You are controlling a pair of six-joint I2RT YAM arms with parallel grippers.
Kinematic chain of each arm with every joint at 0, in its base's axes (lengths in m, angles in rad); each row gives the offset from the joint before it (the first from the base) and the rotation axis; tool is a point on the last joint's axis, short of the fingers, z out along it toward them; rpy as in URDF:
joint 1: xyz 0 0 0.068 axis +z
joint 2: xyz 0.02 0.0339 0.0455 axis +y
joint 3: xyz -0.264 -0.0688 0 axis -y
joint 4: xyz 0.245 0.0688 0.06 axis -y
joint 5: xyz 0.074 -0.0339 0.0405 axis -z
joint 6: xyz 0.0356 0 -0.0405 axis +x
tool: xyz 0 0 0 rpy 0 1.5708 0
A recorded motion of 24 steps. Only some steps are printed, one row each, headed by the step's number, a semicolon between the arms.
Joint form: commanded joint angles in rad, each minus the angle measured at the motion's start. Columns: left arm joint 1, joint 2, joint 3, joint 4, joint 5, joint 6; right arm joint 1, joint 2, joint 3, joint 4, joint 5, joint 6.
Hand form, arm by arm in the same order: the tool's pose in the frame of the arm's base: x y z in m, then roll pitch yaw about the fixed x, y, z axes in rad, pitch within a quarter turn. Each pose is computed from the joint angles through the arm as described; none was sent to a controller.
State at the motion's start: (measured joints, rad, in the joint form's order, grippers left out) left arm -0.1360 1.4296 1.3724 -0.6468 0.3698 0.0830; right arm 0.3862 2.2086 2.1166 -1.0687 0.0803 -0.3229
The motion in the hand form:
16: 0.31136 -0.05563 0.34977 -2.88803 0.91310 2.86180; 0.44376 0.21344 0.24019 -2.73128 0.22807 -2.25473
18: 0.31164 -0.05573 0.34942 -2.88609 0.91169 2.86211; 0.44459 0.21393 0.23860 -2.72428 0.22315 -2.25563
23: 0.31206 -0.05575 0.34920 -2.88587 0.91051 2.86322; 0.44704 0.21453 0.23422 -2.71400 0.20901 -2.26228
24: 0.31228 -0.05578 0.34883 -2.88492 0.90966 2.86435; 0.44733 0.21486 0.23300 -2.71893 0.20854 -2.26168
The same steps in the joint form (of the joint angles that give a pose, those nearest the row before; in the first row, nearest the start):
16: -0.0005 0.0062 -0.0070 0.0309 -0.0040 0.0106; 0.0824 0.1294 0.1297 -0.0355 0.2038 -0.1020
18: -0.0006 0.0075 -0.0067 0.0304 -0.0025 0.0106; 0.0831 0.1351 0.1331 -0.0350 0.2126 -0.1020
23: -0.0005 0.0092 -0.0058 0.0302 -0.0032 0.0100; 0.0831 0.1532 0.1480 -0.0416 0.2297 -0.0989
24: -0.0005 0.0101 -0.0064 0.0309 -0.0032 0.0094; 0.0832 0.1562 0.1489 -0.0419 0.2252 -0.0989

